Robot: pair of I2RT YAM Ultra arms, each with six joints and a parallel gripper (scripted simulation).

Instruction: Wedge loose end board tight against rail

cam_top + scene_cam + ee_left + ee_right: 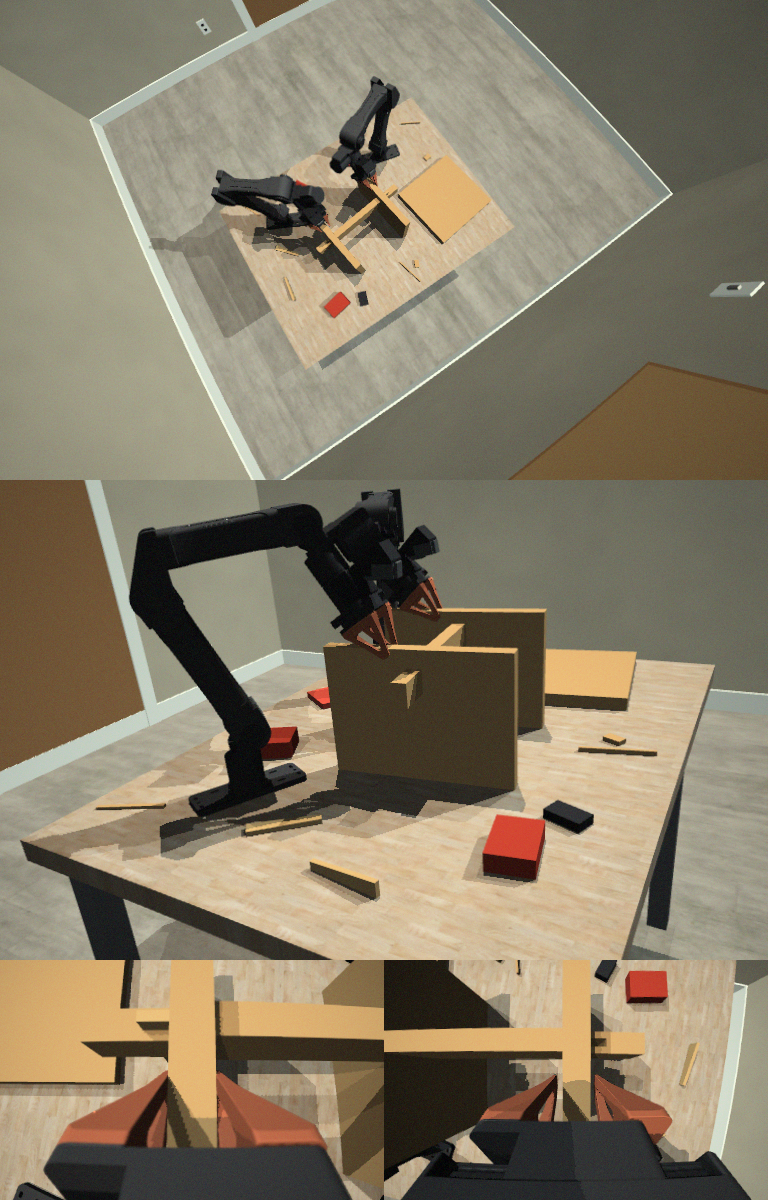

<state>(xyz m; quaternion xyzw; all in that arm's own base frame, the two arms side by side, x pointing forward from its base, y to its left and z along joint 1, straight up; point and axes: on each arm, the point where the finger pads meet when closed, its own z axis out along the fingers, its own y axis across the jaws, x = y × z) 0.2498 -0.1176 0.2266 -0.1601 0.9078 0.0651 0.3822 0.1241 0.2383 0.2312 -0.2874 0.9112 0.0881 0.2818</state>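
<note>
The rail lies 4 cm ahead of my right hand, 13 cm to the left of it and 5 cm below it. Round my right hand: flat panel: 16 cm ahead, 56 cm to the left, 22 cm below; black block: 31 cm ahead, 6 cm to the right, 22 cm below.
My left hand is 6 cm short of the rail, 13 cm to the left of it and 4 cm above it. Also, from my left hand: flat panel 18 cm ahead, 30 cm to the left, 21 cm below; then black block 33 cm ahead, 32 cm to the right, 22 cm below.
</note>
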